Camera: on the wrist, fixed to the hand. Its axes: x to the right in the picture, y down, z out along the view.
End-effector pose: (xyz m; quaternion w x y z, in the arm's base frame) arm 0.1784 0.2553 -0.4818 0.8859 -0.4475 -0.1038 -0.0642
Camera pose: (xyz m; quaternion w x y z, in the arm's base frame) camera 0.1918 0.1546 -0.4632 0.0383 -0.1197 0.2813 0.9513
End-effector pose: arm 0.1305 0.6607 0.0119 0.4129 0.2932 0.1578 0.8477
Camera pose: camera 0.1190 0.7178 -0.0734 0.8041 -0.3038 0.3702 -0.3522
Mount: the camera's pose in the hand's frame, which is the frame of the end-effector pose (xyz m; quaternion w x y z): 0.0196 -0.0713 -0.0721 0.0028 0.0082 0.1802 -0.9836
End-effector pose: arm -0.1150 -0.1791 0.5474 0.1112 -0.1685 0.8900 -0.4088
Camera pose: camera -0.1423 -0.1804 0.6470 0.5608 0.8013 0.1466 0.1482
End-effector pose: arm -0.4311 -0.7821 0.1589 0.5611 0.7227 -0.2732 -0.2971
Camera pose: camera -0.3604 -0.7338 0.1011 0.2473 -0.3289 -0.8087 0.4202
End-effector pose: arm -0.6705 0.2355 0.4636 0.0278 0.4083 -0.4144 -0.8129
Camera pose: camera -0.6131 0.2277 0.3781 0.7282 -0.5555 -0.3988 -0.0474
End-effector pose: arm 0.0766 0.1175 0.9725 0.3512 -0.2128 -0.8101 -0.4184
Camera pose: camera 0.0463 0.0190 0.9785 0.2628 -0.8745 0.1517 0.3783
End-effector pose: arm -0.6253 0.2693 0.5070 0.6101 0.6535 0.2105 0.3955
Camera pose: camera -0.6546 0.3415 0.4392 0.3474 -0.2715 0.7565 -0.4829
